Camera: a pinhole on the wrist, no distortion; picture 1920 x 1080 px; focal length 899.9 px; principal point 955.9 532.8 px. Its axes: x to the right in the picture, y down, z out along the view. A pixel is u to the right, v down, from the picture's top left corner.
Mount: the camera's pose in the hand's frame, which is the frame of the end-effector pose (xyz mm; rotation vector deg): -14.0 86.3 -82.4 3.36 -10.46 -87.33
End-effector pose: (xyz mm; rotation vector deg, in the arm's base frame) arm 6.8 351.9 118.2 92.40 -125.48 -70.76
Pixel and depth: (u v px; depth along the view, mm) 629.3 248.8 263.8
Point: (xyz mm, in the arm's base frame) -166.0 569.0 198.5
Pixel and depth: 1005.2 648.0 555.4
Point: -320.8 633.1 -112.5
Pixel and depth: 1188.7 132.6 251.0
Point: -38.3 571.2 96.3
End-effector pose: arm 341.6 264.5 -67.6 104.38 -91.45 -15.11
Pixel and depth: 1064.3 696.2 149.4
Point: 235.3 247.9 -73.1
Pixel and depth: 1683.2 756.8 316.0
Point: 309.7 148.9 -340.4
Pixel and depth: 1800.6 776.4 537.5
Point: 358.5 22.8 -652.4
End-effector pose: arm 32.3 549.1 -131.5 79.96 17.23 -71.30
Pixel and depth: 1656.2 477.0 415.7
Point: -334.8 358.4 -86.2
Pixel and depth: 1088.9 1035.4 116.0
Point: 87.3 474.7 -100.8
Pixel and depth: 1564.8 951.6 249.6
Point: -80.3 370.5 -168.3
